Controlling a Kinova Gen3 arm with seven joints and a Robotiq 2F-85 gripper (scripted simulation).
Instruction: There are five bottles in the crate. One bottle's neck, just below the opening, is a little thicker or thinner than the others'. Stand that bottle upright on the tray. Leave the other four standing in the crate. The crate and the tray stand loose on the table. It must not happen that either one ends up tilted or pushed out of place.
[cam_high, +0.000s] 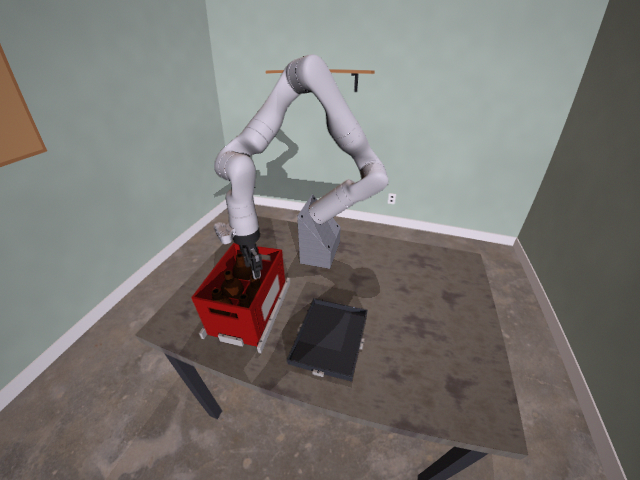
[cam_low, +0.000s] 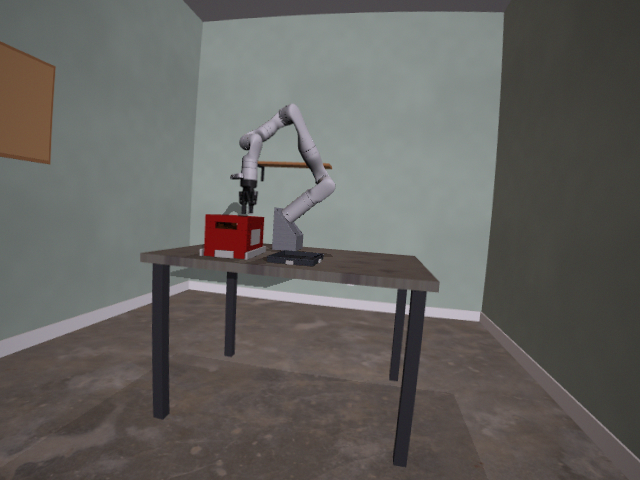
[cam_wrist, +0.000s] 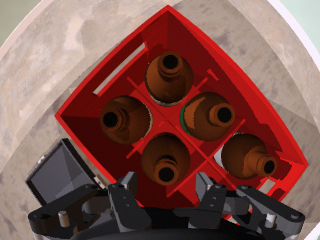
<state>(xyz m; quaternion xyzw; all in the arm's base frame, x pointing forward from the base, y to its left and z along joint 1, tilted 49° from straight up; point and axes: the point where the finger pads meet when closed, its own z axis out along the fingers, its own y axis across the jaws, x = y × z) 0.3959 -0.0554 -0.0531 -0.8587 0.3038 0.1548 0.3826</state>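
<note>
Now: hand 50 mm to the left of the crate and 120 mm above it. From my hand the other things lie so: dark tray: 30 mm ahead, 250 mm to the left, 190 mm below.
</note>
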